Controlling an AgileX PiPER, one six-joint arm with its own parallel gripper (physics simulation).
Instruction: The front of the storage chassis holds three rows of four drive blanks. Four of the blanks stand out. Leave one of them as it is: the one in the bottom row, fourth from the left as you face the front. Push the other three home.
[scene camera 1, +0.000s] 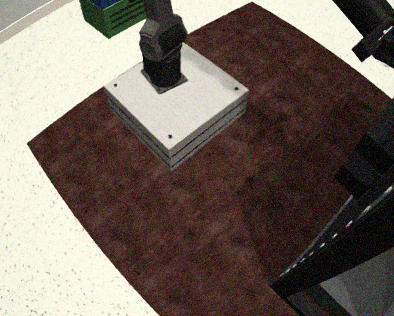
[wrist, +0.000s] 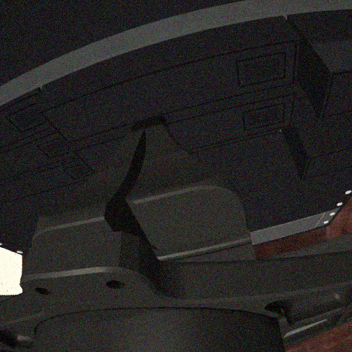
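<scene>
The dark storage chassis (scene camera 1: 345, 235) (wrist: 210, 60) fills the lower right of the scene view and spans the wrist view, its front dimly lit. At the right of the wrist view, one blank (wrist: 314, 80) stands out from the front, and another blank (wrist: 296, 152) stands out below it in the picture. Blanks with rectangular outlines (wrist: 261, 69) (wrist: 264, 116) look flush. In the scene view, dark blocks (scene camera 1: 352, 181) (scene camera 1: 374, 152) jut from the front. My gripper (wrist: 154, 137) is shut and empty, its tips before the middle of the front; contact cannot be told. Row positions are unclear.
The arm's pale square base (scene camera 1: 210, 100) stands on the dark red mat (scene camera 1: 165, 215). A green crate (scene camera 1: 117, 20) stands behind it at the upper left. A dark part of the arm (scene camera 1: 375, 42) reaches in at the upper right.
</scene>
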